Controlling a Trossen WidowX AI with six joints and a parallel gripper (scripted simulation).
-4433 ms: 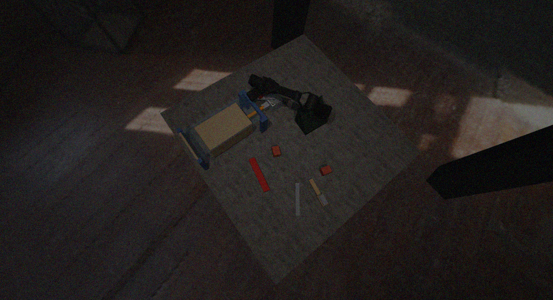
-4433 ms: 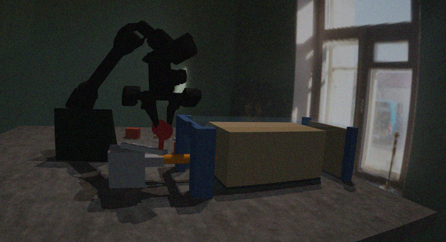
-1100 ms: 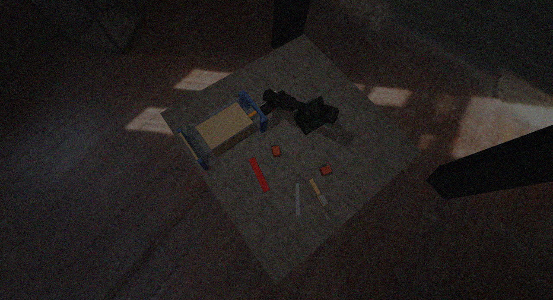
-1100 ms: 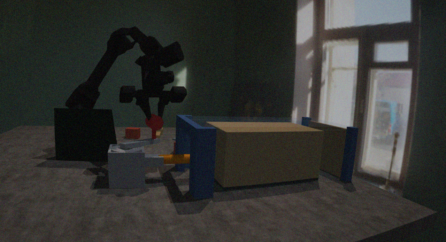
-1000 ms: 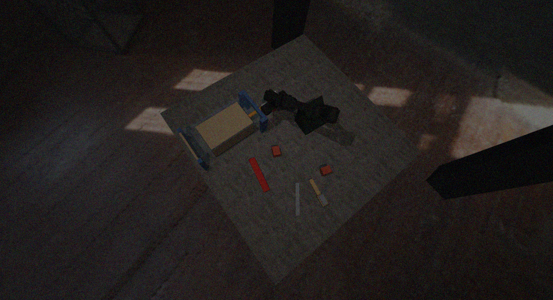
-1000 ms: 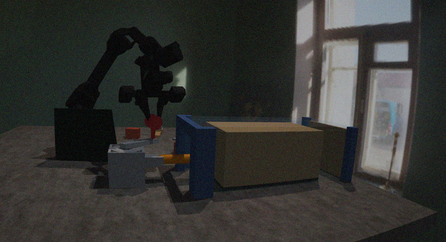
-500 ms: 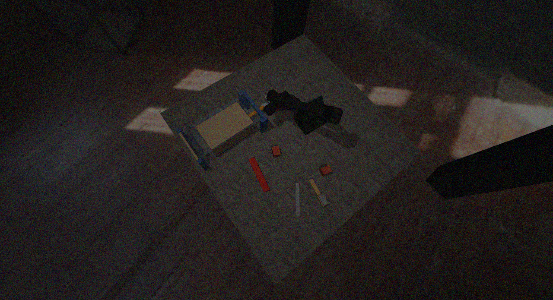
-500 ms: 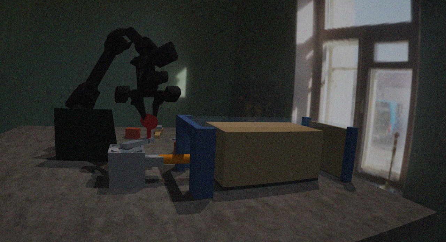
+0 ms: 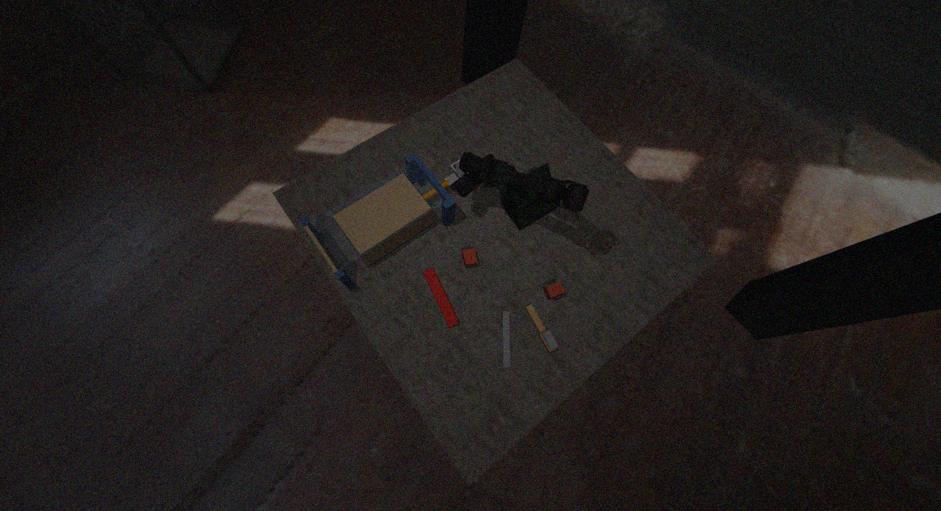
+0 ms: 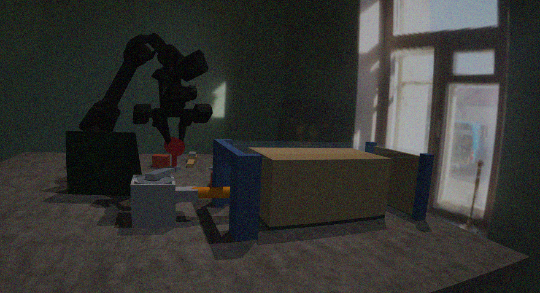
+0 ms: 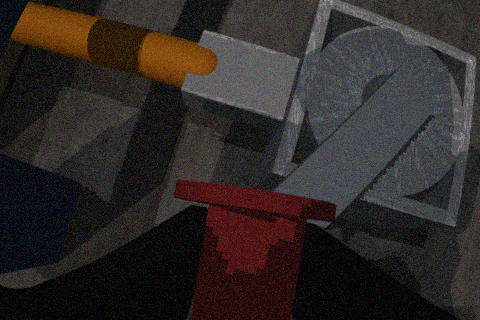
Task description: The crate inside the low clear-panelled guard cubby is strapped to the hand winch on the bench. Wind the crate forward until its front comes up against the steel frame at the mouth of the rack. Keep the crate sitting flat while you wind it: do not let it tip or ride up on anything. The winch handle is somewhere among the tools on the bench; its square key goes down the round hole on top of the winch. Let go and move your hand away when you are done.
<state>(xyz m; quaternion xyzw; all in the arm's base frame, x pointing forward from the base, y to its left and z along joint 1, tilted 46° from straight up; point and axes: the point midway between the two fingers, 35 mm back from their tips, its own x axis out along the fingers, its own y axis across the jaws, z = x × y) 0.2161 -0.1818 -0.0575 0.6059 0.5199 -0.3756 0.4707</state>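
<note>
Now: gripper tip 2 cm past the crank handle, 1 cm to the left of it and 4 cm above it. Also, from my gripper tip: blue frame: 11 cm ahead, 7 cm to the right, 4 cm below; then grey winch: 7 cm behind, 8 cm to the right, 12 cm below; then red knob: 2 cm to the left, 2 cm below.
</note>
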